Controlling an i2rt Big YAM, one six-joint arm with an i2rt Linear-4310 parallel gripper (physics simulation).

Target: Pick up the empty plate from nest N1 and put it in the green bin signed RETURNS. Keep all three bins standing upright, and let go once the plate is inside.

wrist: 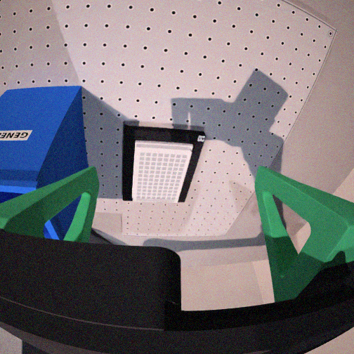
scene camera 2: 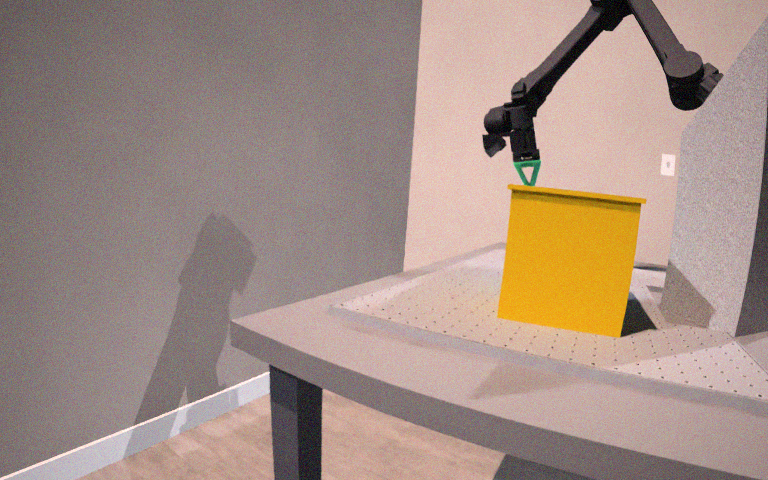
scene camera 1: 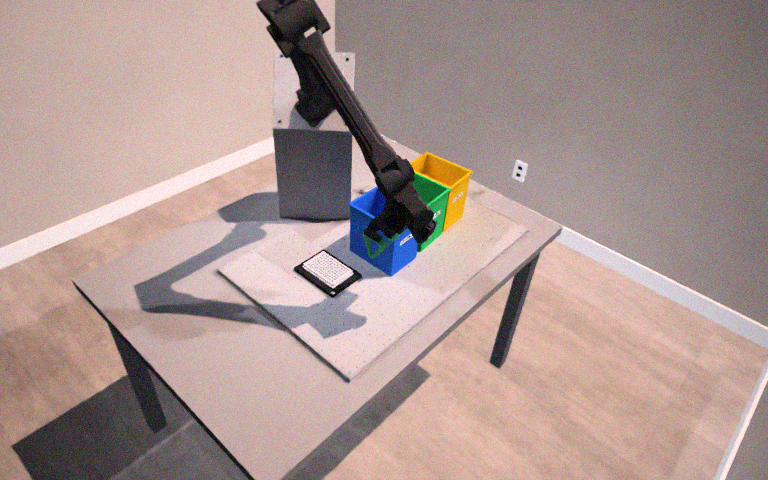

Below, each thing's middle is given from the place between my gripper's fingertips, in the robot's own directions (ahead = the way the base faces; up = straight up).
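There is the white plate (scene camera 1: 330, 271), and it sits 180 mm behind my hand, 10 mm to the left of it and 170 mm below it.
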